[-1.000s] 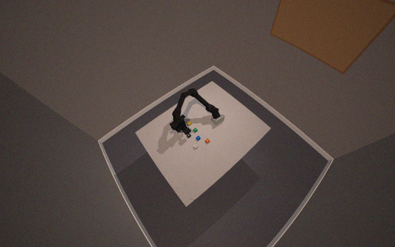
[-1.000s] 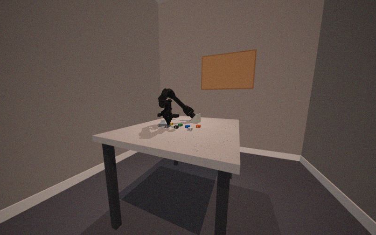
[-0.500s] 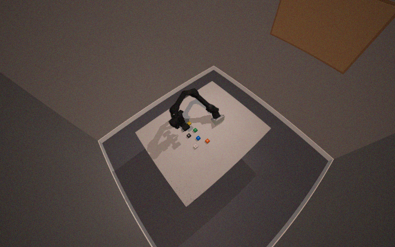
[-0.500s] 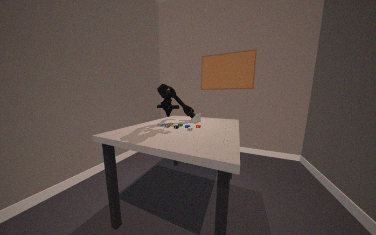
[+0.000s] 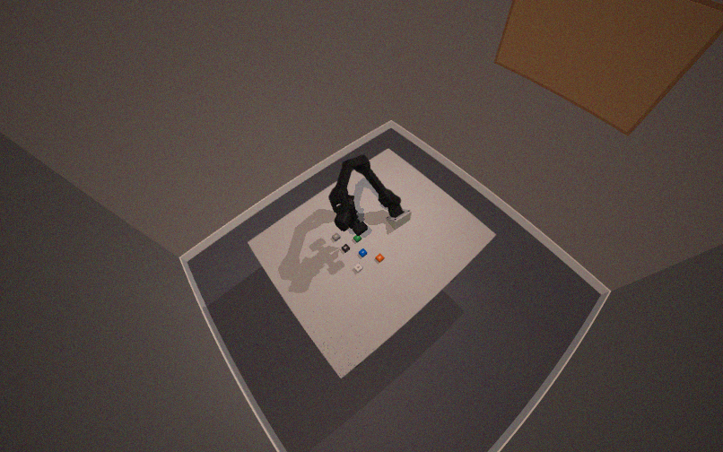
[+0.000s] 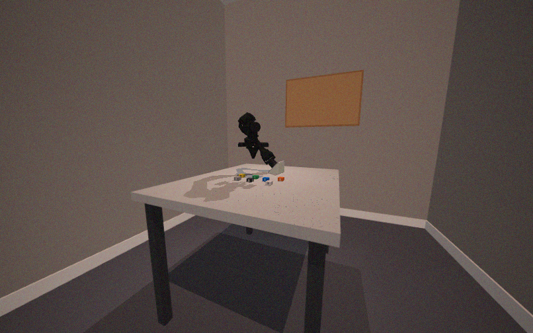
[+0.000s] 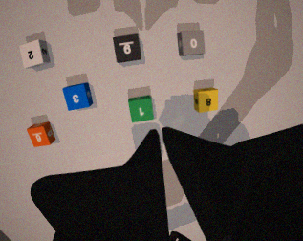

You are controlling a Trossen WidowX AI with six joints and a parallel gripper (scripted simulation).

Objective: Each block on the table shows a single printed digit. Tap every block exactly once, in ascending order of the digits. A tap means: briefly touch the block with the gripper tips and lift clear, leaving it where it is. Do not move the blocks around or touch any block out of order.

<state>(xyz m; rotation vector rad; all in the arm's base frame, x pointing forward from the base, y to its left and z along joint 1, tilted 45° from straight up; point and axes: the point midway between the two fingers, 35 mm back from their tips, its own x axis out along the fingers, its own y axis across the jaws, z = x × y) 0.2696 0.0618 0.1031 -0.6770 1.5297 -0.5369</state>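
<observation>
Right now the green block is 2 cm behind my gripper tip, 1 cm to the left of it and 12 cm below it. The rest, counted from my gripper tip: blue block: 1 cm ahead, 10 cm to the left, 12 cm below; then yellow block: 1 cm behind, 9 cm to the right, 12 cm below; then black block: 7 cm ahead, 2 cm to the left, 12 cm below.
</observation>
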